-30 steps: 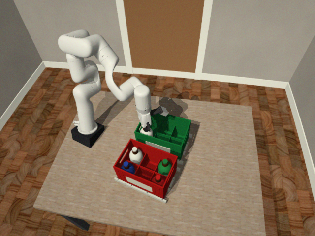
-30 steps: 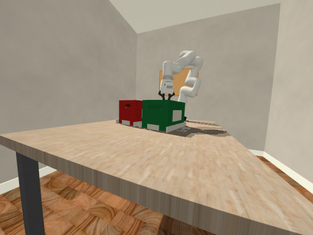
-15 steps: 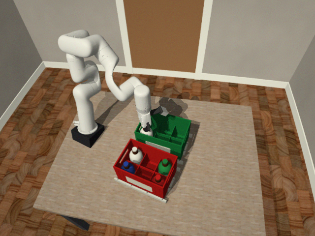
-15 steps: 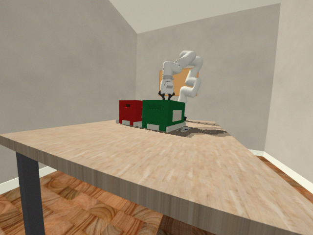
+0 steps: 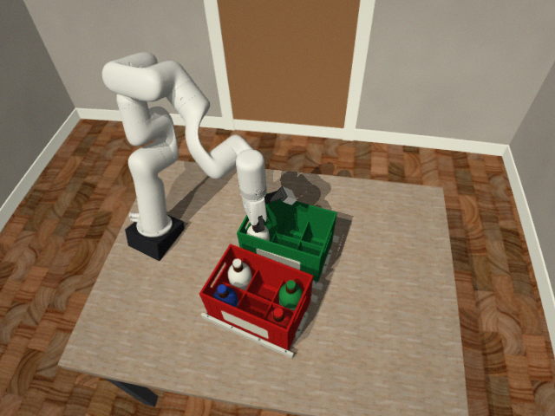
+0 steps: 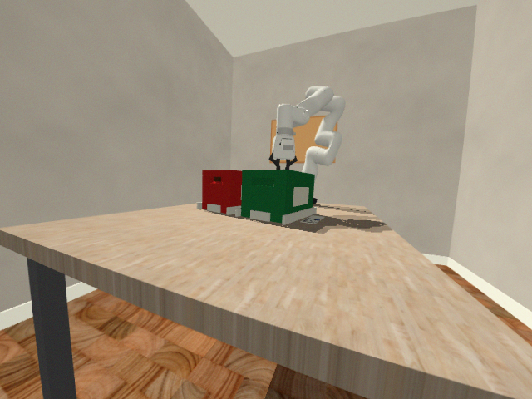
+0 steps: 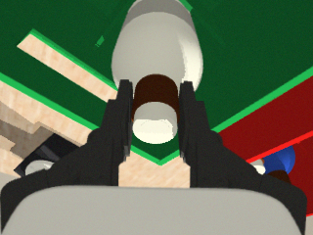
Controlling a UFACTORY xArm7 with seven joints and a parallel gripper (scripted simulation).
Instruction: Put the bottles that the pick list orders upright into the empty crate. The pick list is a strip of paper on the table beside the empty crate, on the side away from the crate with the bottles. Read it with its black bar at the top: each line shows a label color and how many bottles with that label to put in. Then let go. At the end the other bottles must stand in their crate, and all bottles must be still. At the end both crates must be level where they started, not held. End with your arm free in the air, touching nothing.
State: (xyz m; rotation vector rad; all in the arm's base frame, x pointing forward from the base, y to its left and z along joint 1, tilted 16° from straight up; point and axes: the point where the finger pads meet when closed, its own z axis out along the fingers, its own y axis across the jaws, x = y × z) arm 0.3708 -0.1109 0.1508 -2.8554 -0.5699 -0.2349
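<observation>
Now: hand 100 mm short of the green crate, 10 mm to the right of it and 100 mm above it. Round my hand: white-labelled bottle 50 mm behind, 130 mm to the right, 100 mm below; red crate 20 mm ahead, 210 mm to the right, 100 mm below; green-labelled bottle 110 mm ahead, 200 mm to the right, 100 mm below.
</observation>
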